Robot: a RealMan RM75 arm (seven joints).
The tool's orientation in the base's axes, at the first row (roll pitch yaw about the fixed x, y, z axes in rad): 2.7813, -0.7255, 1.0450
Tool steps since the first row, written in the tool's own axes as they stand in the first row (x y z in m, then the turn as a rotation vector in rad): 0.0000, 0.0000, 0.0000, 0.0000, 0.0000, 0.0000; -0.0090, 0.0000, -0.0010, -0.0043, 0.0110, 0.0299; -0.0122, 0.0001, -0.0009, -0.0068, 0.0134, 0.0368; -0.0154, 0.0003, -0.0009, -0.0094, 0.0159, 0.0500; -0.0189, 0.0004, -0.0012, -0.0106, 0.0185, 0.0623; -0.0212, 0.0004, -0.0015, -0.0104, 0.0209, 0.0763; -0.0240, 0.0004, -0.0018, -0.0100, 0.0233, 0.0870
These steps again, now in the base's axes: 0.0000, 0.0000, 0.0000, 0.0000, 0.0000, 0.0000; -0.0040, -0.0062, -0.0053, 0.0244, 0.0006, -0.0209; -0.0051, -0.0083, -0.0074, 0.0294, -0.0002, -0.0267; -0.0061, -0.0105, -0.0095, 0.0383, 0.0012, -0.0370; -0.0076, -0.0129, -0.0116, 0.0472, 0.0031, -0.0458; -0.0086, -0.0145, -0.0129, 0.0576, 0.0067, -0.0548; -0.0098, -0.0164, -0.0146, 0.0660, 0.0092, -0.0614
